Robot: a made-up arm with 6 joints.
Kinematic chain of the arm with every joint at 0, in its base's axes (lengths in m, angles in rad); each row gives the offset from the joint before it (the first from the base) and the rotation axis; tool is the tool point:
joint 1: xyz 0 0 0.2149 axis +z
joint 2: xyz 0 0 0 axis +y
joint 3: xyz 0 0 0.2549 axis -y
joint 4: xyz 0 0 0 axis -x
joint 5: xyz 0.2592 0 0 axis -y
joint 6: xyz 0 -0.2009 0 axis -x
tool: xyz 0 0 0
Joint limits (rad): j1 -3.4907..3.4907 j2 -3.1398..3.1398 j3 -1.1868..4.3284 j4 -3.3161..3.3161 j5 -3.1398..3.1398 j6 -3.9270..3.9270
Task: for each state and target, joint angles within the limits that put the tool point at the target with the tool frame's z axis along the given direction. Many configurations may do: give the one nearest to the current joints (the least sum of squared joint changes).
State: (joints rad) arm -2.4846 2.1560 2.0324 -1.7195 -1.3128 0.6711
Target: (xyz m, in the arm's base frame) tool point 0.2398 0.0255 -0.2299 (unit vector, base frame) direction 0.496 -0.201 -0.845
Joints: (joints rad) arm -2.8448 3.0406 1.1751 -1.8005 -1.8770 -0.2268
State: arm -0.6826 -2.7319 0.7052 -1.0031 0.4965 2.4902
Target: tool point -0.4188 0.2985 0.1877 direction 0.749 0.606 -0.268
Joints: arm -0.8230 -2.1485 1.2101 -1.0262 -0.0085 2.3177
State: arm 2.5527 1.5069 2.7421 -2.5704 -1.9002 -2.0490
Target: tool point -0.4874 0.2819 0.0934 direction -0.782 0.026 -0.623
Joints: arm 2.4683 1.8813 2.3573 -1.9997 -1.8400 -1.2845
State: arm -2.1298 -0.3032 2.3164 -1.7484 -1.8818 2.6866
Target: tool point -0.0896 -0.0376 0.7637 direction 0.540 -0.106 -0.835
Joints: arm -2.3207 -0.1706 1.6328 -1.3707 -1.1170 2.5490
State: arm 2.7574 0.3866 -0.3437 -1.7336 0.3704 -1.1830
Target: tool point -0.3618 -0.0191 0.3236 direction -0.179 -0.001 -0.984
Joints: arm 3.0378 0.2603 0.4598 -1.8558 0.0783 -1.3045
